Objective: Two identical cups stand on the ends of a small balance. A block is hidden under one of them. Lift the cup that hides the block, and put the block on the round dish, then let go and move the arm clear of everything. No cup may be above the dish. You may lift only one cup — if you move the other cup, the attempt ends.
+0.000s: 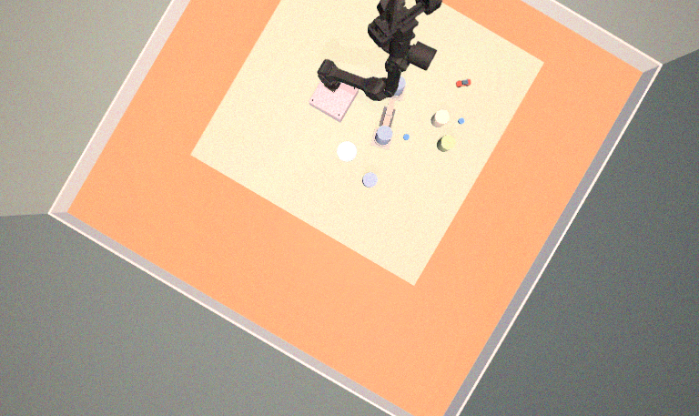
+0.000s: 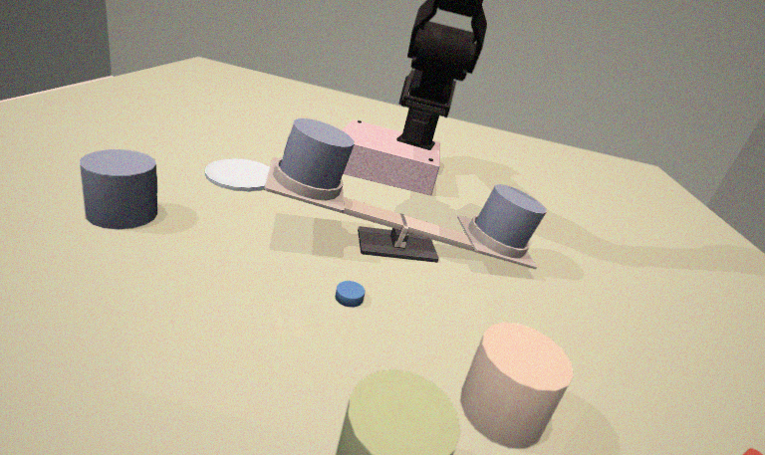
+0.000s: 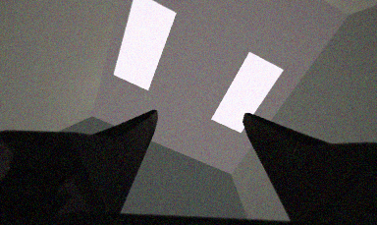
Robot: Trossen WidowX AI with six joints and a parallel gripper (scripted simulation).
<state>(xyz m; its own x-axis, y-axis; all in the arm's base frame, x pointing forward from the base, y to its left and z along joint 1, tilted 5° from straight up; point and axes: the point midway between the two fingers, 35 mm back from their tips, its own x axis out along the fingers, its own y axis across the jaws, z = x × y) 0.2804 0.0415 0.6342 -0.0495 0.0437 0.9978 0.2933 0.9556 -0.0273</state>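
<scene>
The grey block lies 690 mm below my gripper tip, 120 mm to the left of it and 30 mm ahead of it. Also, from my gripper tip: green cylinder: 700 mm below, 400 mm ahead, 60 mm to the left; peach cylinder: 700 mm below, 280 mm ahead, 120 mm to the left; round white dish: 730 mm below, 260 mm to the right, 20 mm ahead.
</scene>
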